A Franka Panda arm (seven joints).
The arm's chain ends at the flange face. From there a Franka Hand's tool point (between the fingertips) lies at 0.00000 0.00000 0.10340 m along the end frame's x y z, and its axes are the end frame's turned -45 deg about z.
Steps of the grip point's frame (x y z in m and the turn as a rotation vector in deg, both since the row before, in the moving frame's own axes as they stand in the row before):
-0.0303 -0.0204 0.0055 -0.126 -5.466 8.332
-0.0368 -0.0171 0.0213 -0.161 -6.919 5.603
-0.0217 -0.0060 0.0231 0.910 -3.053 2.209
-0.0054 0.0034 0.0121 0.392 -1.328 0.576
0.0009 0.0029 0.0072 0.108 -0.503 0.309
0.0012 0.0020 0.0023 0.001 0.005 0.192
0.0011 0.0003 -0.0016 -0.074 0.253 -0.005
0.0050 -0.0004 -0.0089 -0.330 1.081 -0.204
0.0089 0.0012 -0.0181 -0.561 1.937 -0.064
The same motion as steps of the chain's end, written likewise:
-0.0286 0.0004 0.0060 -3.954 -3.776 8.332
-0.0291 0.0054 0.0221 -5.006 -4.779 5.603
-0.0145 0.0085 0.0233 -1.515 -2.802 2.209
0.0008 0.0050 0.0121 -0.662 -1.216 0.576
0.0035 0.0009 0.0072 -0.279 -0.432 0.309
0.0023 0.0006 0.0023 0.004 0.003 0.192
0.0006 -0.0003 -0.0016 0.127 0.231 -0.005
0.0015 -0.0029 -0.0089 0.531 0.998 -0.204
0.0040 -0.0037 -0.0180 0.973 1.766 -0.064

